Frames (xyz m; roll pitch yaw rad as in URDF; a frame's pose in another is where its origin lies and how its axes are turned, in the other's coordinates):
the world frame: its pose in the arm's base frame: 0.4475 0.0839 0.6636 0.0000 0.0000 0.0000
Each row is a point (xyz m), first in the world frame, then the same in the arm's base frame.
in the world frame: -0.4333 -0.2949 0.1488
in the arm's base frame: 0.0142 -0.2110 0.8124
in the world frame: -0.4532 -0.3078 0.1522
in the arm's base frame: -0.0057 -0.2239 0.8158
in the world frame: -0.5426 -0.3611 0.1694
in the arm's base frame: -0.0951 -0.2772 0.8330
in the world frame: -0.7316 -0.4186 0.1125
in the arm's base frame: -0.2841 -0.3347 0.7761
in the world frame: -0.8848 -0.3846 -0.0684
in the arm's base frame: -0.4373 -0.3007 0.5952
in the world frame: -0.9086 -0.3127 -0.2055
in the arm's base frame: -0.4611 -0.2288 0.4581
